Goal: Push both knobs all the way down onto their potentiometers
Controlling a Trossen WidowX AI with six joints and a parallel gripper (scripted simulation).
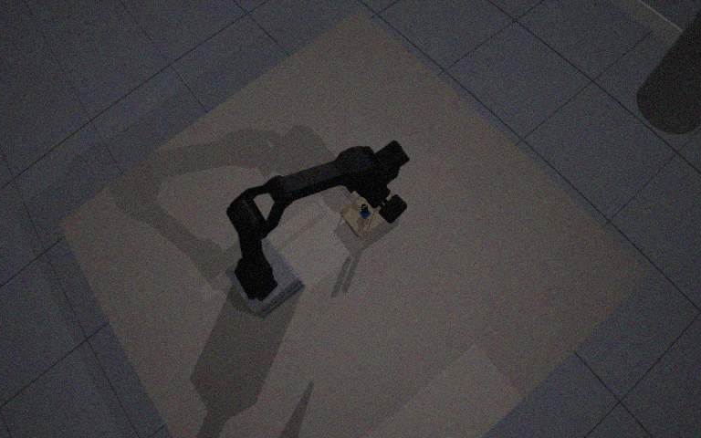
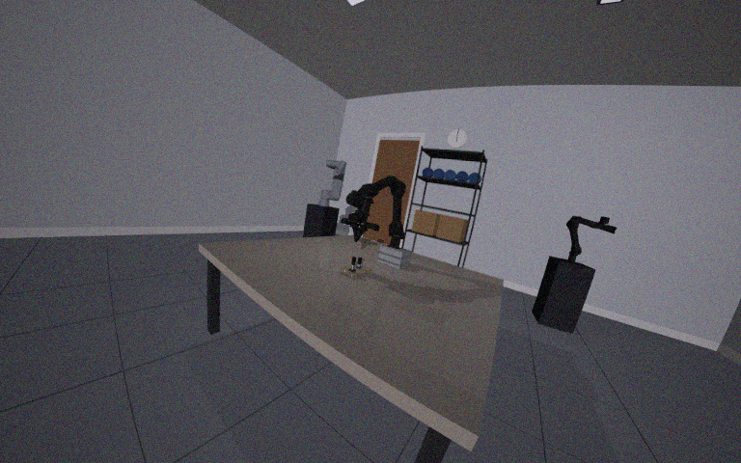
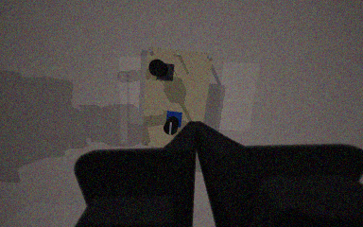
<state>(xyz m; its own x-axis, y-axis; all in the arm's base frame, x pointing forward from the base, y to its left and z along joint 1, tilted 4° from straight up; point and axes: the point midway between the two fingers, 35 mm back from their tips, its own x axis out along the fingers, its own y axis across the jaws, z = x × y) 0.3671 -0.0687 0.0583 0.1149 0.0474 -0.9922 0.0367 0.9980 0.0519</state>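
Right now my gripper tip is 9 cm above the dark knob, 3 cm to the right of it and 2 cm past it.
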